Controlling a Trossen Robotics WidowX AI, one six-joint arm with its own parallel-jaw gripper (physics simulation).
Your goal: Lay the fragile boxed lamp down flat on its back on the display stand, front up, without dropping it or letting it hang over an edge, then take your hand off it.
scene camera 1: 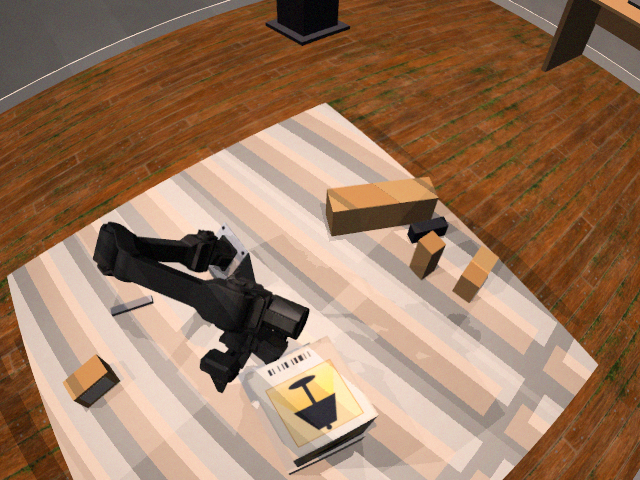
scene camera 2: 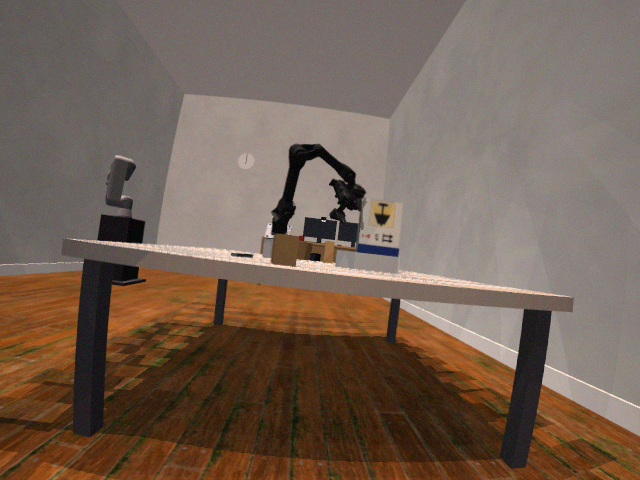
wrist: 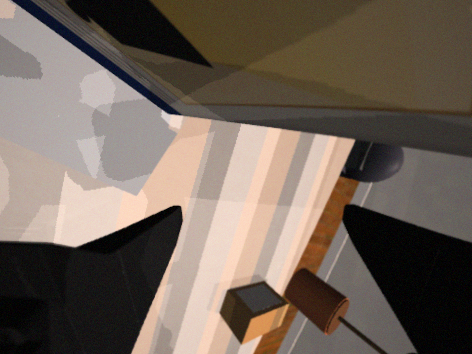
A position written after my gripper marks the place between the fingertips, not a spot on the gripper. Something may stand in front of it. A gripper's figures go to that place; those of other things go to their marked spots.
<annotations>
My gripper [scene camera 1: 230, 379]: 84 cm from the lens. A low stand [scene camera 1: 285, 458] is 94 cm from the lens.
</annotations>
